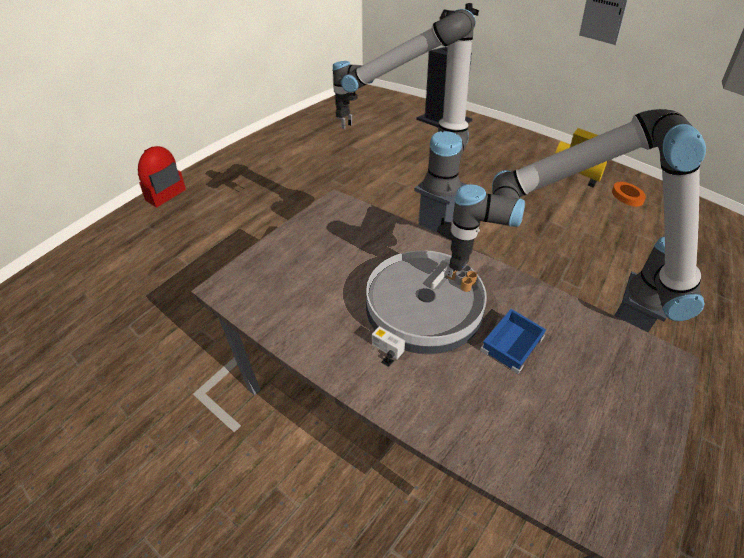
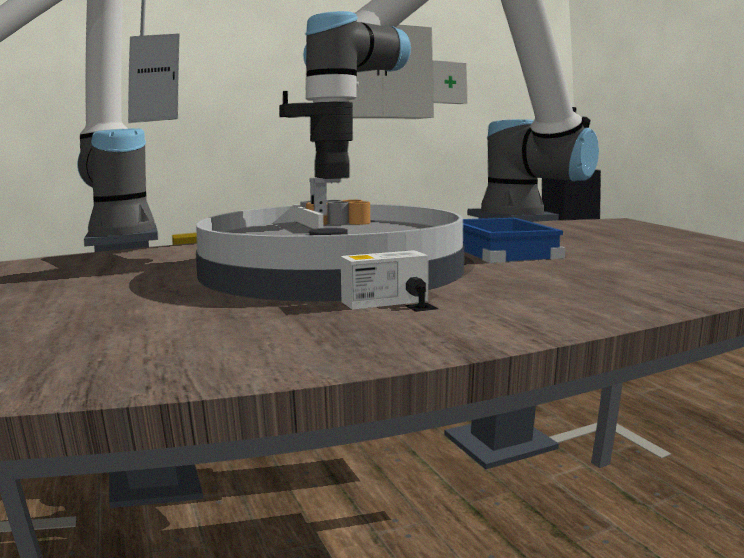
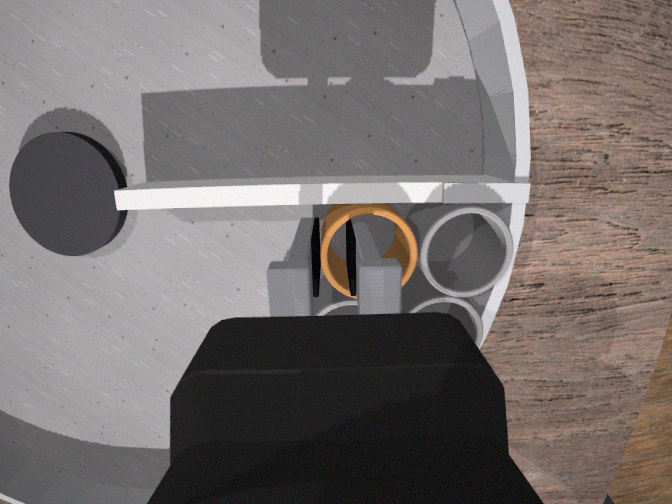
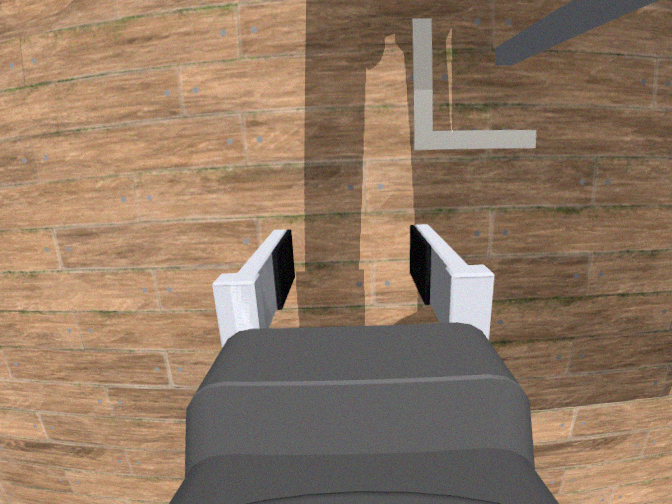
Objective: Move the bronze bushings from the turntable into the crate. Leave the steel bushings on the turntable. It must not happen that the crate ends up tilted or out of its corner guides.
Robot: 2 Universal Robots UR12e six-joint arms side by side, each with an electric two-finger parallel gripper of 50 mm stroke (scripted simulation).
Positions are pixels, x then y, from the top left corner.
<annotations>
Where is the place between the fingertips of my left gripper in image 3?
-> At 333,241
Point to a blue crate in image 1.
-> At 515,334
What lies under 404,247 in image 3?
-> A bronze bushing.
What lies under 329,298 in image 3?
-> A steel bushing.
</annotations>
